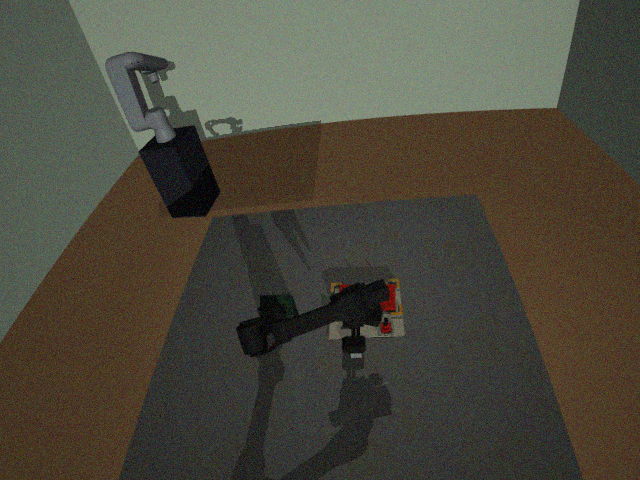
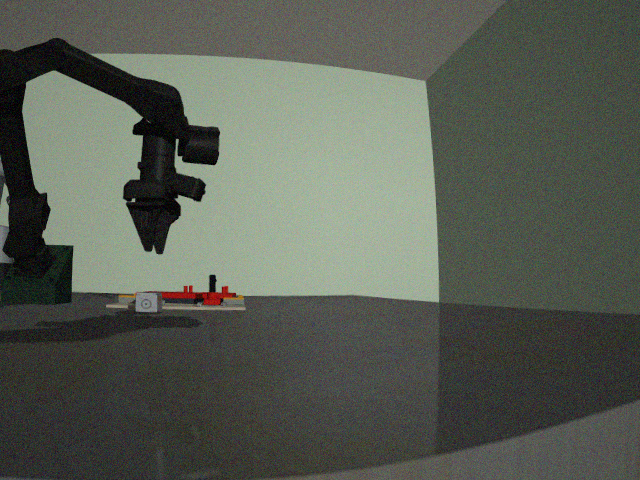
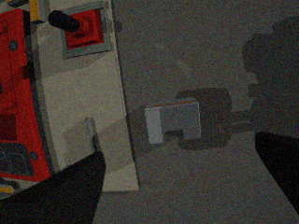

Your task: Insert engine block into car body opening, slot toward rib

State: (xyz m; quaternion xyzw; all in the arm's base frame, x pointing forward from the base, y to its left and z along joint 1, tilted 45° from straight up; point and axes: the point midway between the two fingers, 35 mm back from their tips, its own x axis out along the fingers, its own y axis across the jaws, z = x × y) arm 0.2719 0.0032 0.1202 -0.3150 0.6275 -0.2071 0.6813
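Now: gripper tip 8 cm above the engine block and 1 cm past it.
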